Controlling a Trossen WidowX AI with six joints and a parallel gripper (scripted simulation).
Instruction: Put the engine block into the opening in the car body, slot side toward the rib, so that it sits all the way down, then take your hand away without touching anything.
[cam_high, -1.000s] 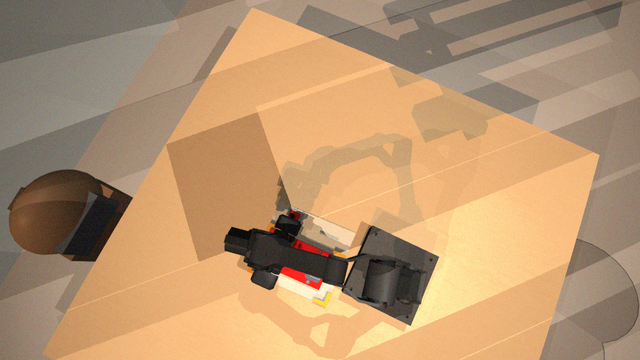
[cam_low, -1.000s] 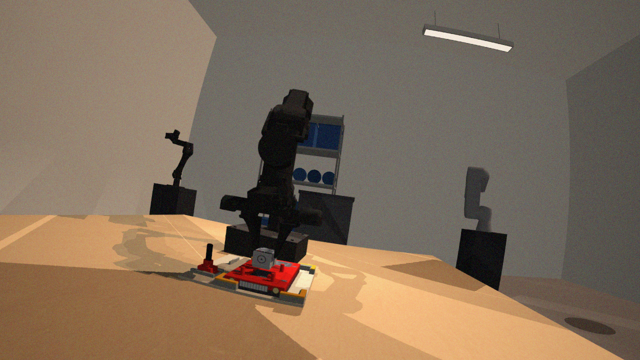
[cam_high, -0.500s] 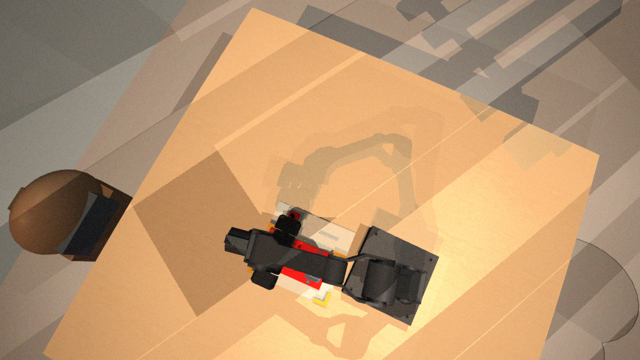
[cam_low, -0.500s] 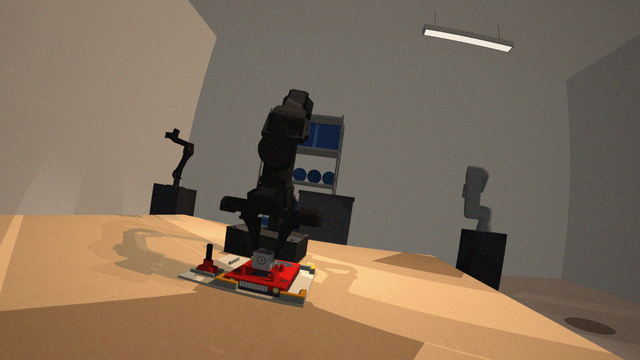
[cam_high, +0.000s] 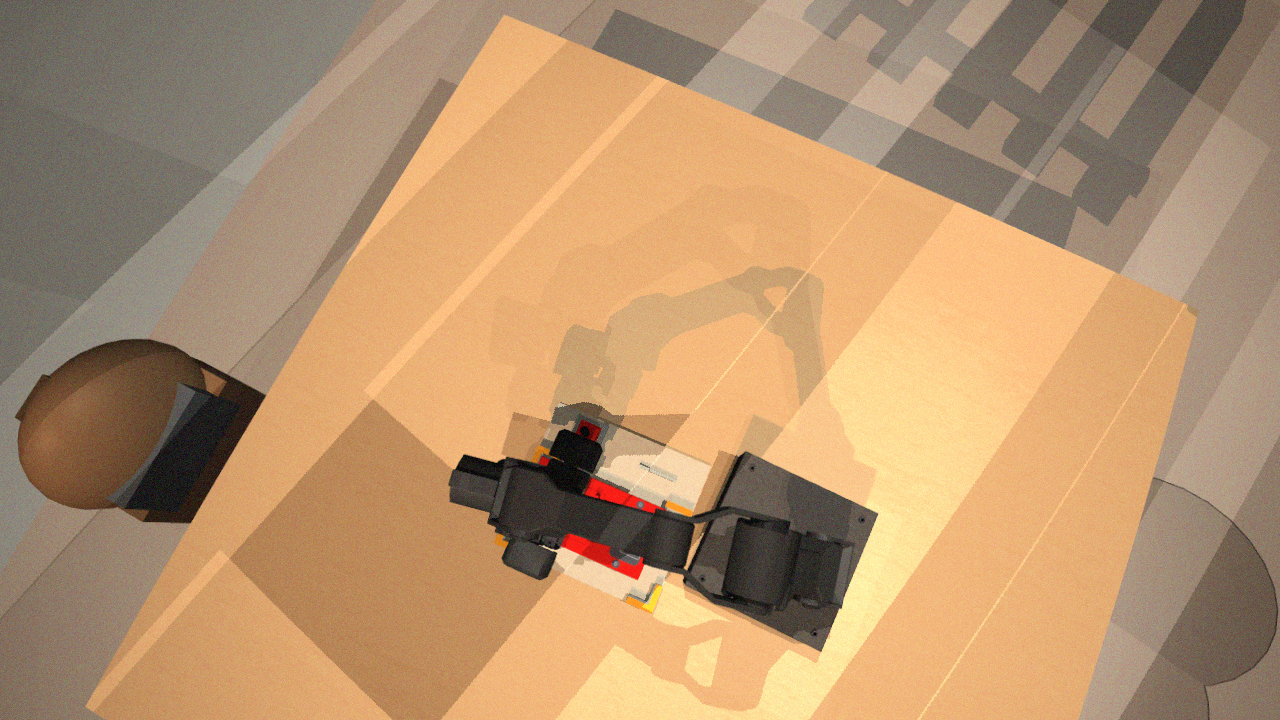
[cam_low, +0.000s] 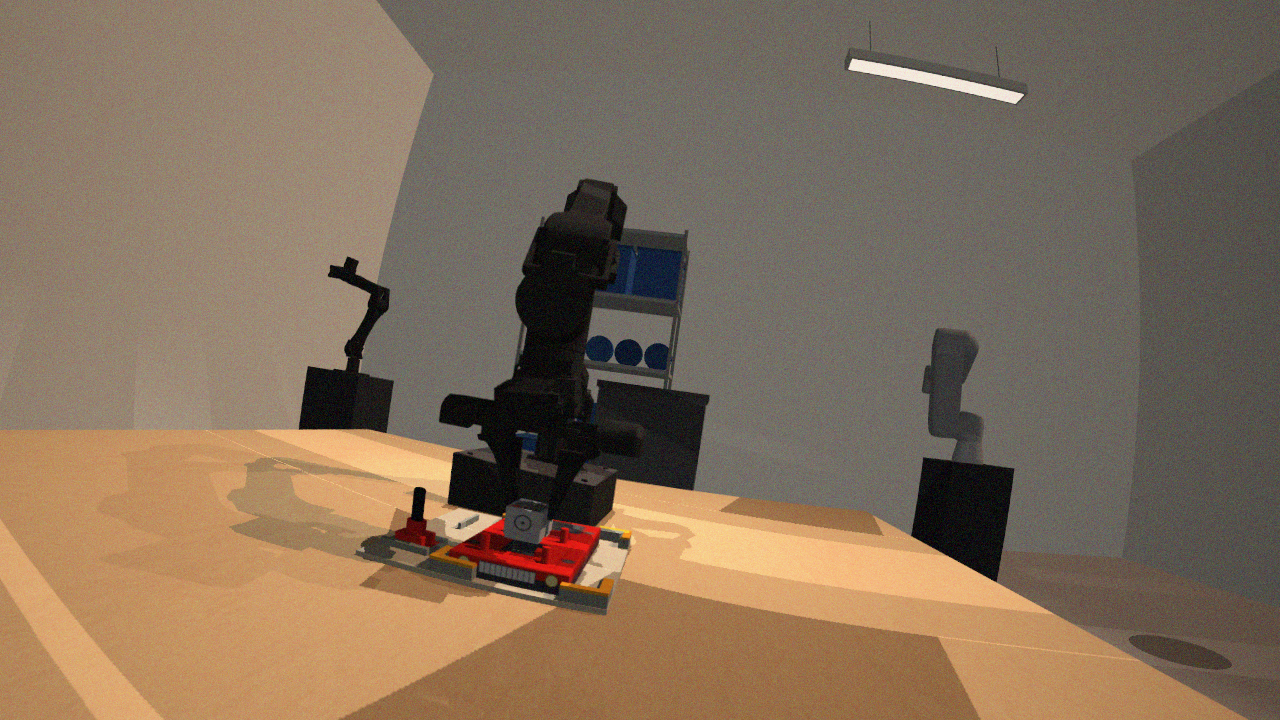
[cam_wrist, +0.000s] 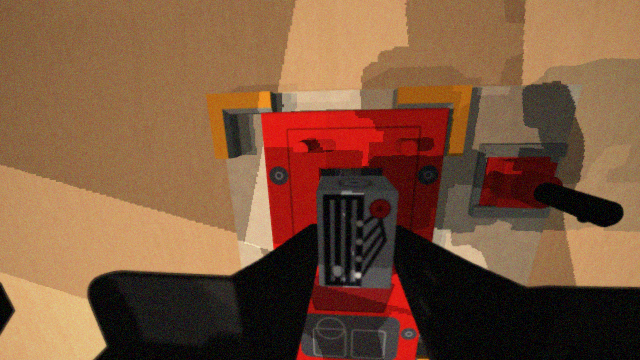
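My gripper tip is 1 cm above the engine block.
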